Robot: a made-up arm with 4 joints.
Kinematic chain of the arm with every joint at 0, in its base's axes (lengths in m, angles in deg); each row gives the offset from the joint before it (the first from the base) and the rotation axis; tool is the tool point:
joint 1: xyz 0 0 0.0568 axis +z
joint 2: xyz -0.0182 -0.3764 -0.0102 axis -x
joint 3: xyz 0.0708 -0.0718 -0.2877 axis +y
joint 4: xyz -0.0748 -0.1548 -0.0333 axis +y
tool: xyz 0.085 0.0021 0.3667
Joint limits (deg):
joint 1: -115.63..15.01
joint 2: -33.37..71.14
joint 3: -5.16..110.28
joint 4: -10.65..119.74
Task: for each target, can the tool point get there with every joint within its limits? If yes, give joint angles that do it. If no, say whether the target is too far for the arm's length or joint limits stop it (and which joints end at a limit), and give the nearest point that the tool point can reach.
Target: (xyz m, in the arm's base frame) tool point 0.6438 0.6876 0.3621
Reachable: no: joint limits stop it (at a limit: joint 1, joint 2, joint 4) | nearest point 0.3408 -0.3649 0.2619 | short by 1.100 m
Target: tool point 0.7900 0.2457 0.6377
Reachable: no: joint limits stop it (at a limit: joint 1, joint 2, joint 4) | nearest point 0.3979 -0.3859 0.2499 | short by 0.838 m
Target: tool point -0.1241 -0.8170 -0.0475
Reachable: yes | joints -35.65 38.21 79.95 8.75
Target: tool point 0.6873 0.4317 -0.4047
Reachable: no: joint limits stop it (at a limit: joint 1, joint 2, joint 3) | nearest point 0.3843 -0.2002 -0.4883 | short by 0.706 m
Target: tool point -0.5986 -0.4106 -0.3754
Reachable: yes | joints -79.66 8.02 41.99 66.23
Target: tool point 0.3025 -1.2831 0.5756
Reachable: no: too far | nearest point 0.2358 -1.0001 0.0721 | short by 0.581 m
